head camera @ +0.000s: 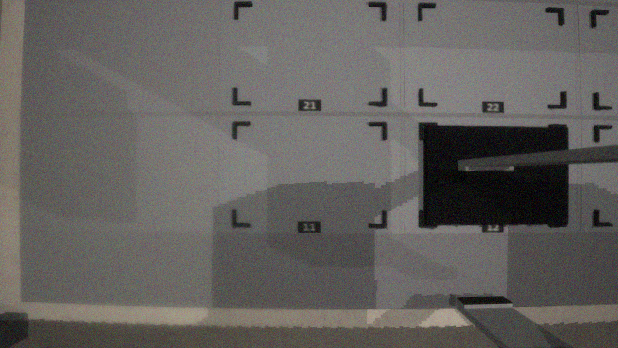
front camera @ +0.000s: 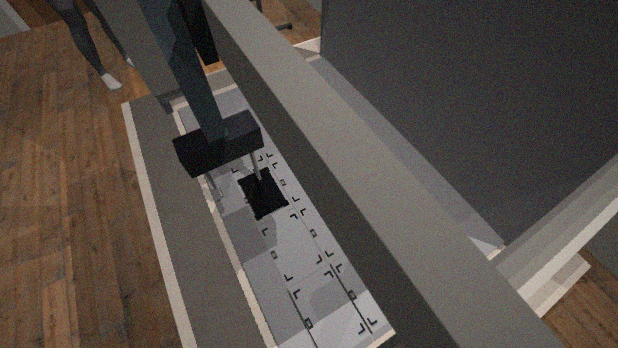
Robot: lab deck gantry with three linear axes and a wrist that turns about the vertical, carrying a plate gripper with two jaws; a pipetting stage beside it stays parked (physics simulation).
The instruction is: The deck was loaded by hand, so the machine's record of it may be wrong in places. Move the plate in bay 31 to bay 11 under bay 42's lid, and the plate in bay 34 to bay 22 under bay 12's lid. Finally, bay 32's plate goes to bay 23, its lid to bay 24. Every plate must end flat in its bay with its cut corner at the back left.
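Frame: origin at the robot's base, x ahead, y up, z right, level; metres.
Seen in the pictures: gripper, fingertip midpoint: (head camera: 481,234) (front camera: 239,183); robot's base, origin of the base link: (head camera: 236,223).
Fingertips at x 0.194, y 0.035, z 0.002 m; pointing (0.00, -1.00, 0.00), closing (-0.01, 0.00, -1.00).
Offsets run from my fingertips to a thing's top centre. "spot": to the spot under its first point.
A black lid {dz -0.045, dx +0.034, dy -0.027 m} (front camera: 271,200) (head camera: 485,200) lies in bay 12, square to its corner marks. My gripper (front camera: 239,188) (head camera: 485,233) is open and empty. In the head view one jaw is above the lid's middle and the other is out in front of bay 12, near the deck's front edge. Bay 11 {spot: dz -0.062, dx -0.129, dy -0.035 m} (head camera: 310,155) shows bare deck, left of the lid. Bay 22 {spot: dz -0.135, dx +0.034, dy -0.035 m} (head camera: 492,75) shows bare deck behind the lid. Bays 31, 32, 34 and 42 do not show in the head view; the beam hides part of the deck in the front view.
A long grey beam (front camera: 350,150) crosses over the deck in the front view. Bay 21 {spot: dz -0.146, dx -0.130, dy -0.035 m} (head camera: 310,60) lies behind bay 11. The deck's pale front rim {spot: dz +0.088, dx -0.279, dy -0.045 m} (head camera: 150,315) runs below the bays. A person's legs (front camera: 82,42) show beyond the deck.
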